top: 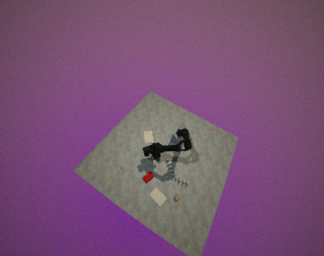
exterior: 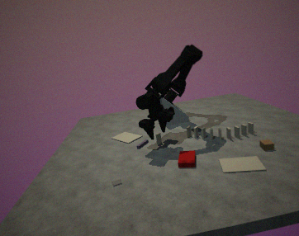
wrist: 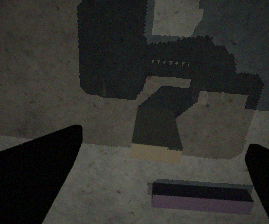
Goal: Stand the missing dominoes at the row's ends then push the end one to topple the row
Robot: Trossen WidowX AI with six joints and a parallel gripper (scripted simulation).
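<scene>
The purple piece lies 2 cm behind my gripper tip, 8 cm to the right of it and 3 cm below it. Round my gripper tip: flat grey piece: 26 cm ahead, 20 cm to the right, 4 cm below; then red block: 21 cm ahead, 7 cm to the left, 3 cm below; then pale flat sheet: 16 cm behind, 15 cm to the right, 4 cm below.
</scene>
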